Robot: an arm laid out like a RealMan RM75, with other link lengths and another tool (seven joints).
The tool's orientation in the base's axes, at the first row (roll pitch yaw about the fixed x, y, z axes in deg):
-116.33 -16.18 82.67
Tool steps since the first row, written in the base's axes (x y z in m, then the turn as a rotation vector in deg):
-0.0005 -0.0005 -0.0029 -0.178 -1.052 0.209
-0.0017 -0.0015 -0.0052 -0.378 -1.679 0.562
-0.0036 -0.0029 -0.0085 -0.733 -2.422 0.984
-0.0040 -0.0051 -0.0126 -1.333 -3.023 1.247
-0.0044 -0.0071 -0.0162 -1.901 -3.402 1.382
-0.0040 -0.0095 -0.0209 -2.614 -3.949 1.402
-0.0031 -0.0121 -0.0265 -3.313 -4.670 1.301
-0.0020 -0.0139 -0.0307 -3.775 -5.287 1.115
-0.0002 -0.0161 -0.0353 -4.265 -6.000 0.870
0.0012 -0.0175 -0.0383 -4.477 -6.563 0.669
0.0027 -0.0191 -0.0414 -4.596 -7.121 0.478
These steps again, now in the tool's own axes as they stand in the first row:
-0.0013 0.0022 0.0016 -0.966 -0.465 -0.183
-0.0031 0.0034 0.0033 -1.489 -0.983 -0.307
-0.0056 0.0051 0.0061 -2.123 -1.656 -0.353
-0.0089 0.0080 0.0077 -2.695 -2.280 -0.084
-0.0118 0.0105 0.0091 -3.088 -2.737 0.265
-0.0154 0.0143 0.0101 -3.691 -3.195 0.750
-0.0193 0.0190 0.0111 -4.492 -3.575 1.232
-0.0220 0.0228 0.0115 -5.188 -3.751 1.569
-0.0252 0.0272 0.0114 -5.995 -3.908 1.932
-0.0272 0.0302 0.0111 -6.614 -3.942 2.069
-0.0294 0.0333 0.0108 -7.213 -3.941 2.122

